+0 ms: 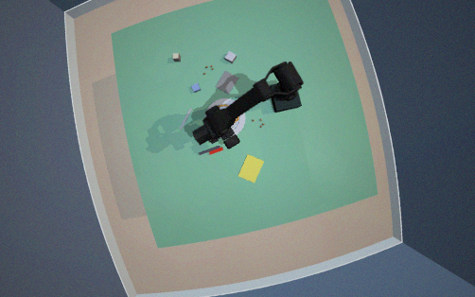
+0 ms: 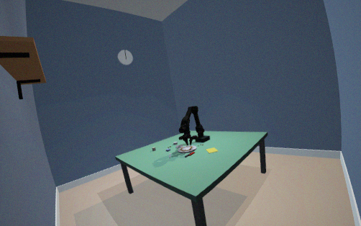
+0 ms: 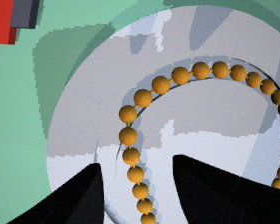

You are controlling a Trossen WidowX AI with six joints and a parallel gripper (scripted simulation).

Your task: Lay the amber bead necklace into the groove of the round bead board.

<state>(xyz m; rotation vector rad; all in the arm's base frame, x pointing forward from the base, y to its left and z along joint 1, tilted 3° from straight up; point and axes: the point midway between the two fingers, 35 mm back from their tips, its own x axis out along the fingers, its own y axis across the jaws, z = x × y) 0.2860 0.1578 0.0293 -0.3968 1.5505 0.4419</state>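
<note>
Right now the round grey bead board is 60 mm to the right of my gripper tip and 50 mm below it. Also, from my gripper tip: yellow pad (120 mm behind, 200 mm to the left, 50 mm below); grey rod (200 mm ahead, 70 mm to the right, 50 mm below); red-handled tool (60 mm ahead, 100 mm to the left, 50 mm below).
</note>
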